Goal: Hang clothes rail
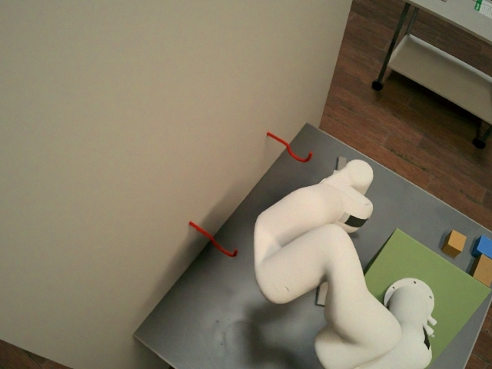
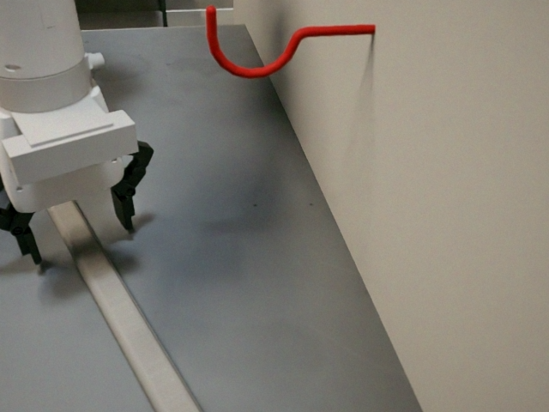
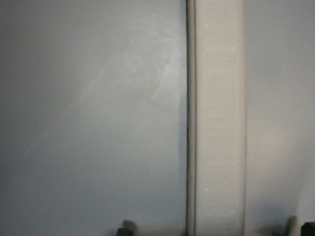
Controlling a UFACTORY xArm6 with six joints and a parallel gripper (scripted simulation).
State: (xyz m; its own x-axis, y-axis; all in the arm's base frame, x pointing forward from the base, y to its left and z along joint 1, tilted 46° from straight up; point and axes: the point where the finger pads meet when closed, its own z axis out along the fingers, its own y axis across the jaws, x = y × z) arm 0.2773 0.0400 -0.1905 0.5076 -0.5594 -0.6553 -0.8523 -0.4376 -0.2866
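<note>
Now: the grey clothes rail 2 cm below my hand. Also, from my hand: blue block (43 cm behind, 27 cm to the right, 1 cm below); beige wall (40 cm above, 27 cm ahead, 19 cm to the left).
</note>
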